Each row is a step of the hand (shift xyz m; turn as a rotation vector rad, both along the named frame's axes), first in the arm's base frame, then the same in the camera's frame.
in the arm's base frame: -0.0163 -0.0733 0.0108 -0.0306 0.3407 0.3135
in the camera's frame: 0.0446 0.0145 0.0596 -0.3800 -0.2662 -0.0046
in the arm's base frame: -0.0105 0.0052 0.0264 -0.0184 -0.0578 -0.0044
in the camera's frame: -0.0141 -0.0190 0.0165 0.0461 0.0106 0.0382
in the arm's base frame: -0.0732 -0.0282 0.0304 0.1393 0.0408 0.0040
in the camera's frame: 0.0352 -0.0592 0.0483 -0.0982 0.0999 -0.0384
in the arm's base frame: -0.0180 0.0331 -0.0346 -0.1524 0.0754 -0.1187
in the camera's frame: 0.0115 -0.0193 -0.0459 0.1086 -0.1270 -0.1228
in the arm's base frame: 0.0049 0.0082 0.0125 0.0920 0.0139 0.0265
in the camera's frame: -0.0151 -0.0031 0.0029 -0.0721 0.0645 0.0008
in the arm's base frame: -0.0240 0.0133 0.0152 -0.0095 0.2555 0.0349
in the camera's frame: -0.0049 -0.0307 0.0041 -0.1667 -0.1287 -0.1492
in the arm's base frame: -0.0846 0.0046 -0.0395 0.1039 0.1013 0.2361
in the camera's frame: 0.0656 -0.0623 -0.0236 -0.2606 -0.0254 0.0909
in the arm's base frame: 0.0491 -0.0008 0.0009 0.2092 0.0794 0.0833
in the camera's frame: -0.0254 0.0419 -0.0035 -0.2064 0.1192 -0.0143
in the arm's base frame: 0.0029 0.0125 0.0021 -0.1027 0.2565 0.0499
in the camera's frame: -0.0101 -0.0035 -0.0073 -0.1286 -0.2130 -0.1301
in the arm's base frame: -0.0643 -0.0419 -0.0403 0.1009 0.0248 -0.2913
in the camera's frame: 0.0829 -0.0247 0.0058 0.1157 0.1619 -0.2368
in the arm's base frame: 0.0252 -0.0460 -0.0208 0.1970 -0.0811 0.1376
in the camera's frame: 0.0270 0.0475 0.0141 -0.1400 0.1619 0.1361
